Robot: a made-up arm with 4 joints.
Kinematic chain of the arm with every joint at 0, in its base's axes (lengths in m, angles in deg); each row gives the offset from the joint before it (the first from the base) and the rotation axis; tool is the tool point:
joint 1: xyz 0 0 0.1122 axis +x
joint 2: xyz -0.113 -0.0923 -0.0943 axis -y
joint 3: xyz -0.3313 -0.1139 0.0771 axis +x
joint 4: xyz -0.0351 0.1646 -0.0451 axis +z
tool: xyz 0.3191 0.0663 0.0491
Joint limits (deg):
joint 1: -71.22..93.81
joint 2: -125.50..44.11
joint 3: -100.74..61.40
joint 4: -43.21..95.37
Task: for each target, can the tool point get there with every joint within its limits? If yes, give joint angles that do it. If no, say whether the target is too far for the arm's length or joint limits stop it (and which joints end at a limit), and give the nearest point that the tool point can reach.
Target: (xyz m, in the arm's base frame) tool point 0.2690 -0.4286 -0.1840
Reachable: no: joint limits stop it (at a limit: joint 2) | nearest point 0.0091 -0.4081 -0.1699 | short by 0.261 m
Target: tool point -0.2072 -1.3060 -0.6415
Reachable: no: too far | nearest point -0.1725 -0.6543 -0.2654 | short by 0.753 m
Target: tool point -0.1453 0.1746 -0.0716
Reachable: yes | joints 60.83 8.28 -60.01 4.33
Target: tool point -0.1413 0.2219 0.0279
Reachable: yes | joints 53.45 26.04 -35.08 18.34
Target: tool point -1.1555 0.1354 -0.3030
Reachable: no: too far | nearest point -0.7148 0.1034 -0.2050 | short by 0.453 m
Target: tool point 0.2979 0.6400 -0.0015
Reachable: no: joint limits stop it (at a limit: joint 1, joint 4) | nearest point 0.1998 0.4427 0.0869 | short by 0.237 m
